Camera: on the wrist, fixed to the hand. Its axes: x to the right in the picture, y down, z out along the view.
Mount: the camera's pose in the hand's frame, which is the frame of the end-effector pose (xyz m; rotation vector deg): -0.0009 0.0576 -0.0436 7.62 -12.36 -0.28
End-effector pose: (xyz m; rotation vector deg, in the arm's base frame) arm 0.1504 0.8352 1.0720 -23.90 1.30 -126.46
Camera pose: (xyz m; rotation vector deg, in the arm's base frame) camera 0.1816 0.7943 1.0213 -33.12 -13.76 -122.75
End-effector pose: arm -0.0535 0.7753 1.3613 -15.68 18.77 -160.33
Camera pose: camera -0.0462 0.7307 1.3049 -30.90 5.17 -157.35
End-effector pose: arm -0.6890 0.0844 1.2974 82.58 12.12 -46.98
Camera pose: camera -0.6398 0.1203 1.3363 83.86 -0.21 -57.38
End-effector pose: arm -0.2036 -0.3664 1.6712 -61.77 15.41 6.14
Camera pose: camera -0.2241 -0.3776 1.6028 -53.08 4.46 11.30
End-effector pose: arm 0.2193 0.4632 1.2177 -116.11 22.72 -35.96
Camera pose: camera 0.1919 0.4043 1.1861 -111.38 12.38 -24.13
